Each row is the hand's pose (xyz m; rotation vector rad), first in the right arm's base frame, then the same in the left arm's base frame.
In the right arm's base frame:
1: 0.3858 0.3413 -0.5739 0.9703 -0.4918 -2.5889
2: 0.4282 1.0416 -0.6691 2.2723 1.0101 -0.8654
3: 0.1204 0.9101 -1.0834 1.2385 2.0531 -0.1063
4: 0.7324 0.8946 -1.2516 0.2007 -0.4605 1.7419
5: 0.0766 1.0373 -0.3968 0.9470 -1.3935 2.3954
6: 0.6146 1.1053 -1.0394 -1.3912 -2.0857 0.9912
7: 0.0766 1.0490 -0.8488 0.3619 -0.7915 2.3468
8: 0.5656 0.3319 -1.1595 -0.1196 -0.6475 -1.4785
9: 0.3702 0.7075 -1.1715 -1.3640 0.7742 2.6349
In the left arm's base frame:
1: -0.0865 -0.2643 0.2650 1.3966 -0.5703 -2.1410
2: -0.1616 0.4155 0.0820 2.0562 1.0019 -0.3588
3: -0.2516 0.1823 -0.3883 0.8533 1.8160 0.1170
4: 0.3661 0.3137 -0.3237 -0.1706 -0.6294 2.0499
5: -0.5809 0.3388 0.2088 -0.6325 1.1905 -2.6901
6: 0.1340 0.5005 -0.2031 1.5040 2.5634 -1.0158
7: -0.4104 0.3204 -0.2095 -0.0485 -0.8162 2.7233
8: 0.3012 -0.2656 -0.2094 0.1536 -1.0203 -1.2353
9: 0.0499 0.0454 -0.3490 1.9178 -0.7140 -2.2636

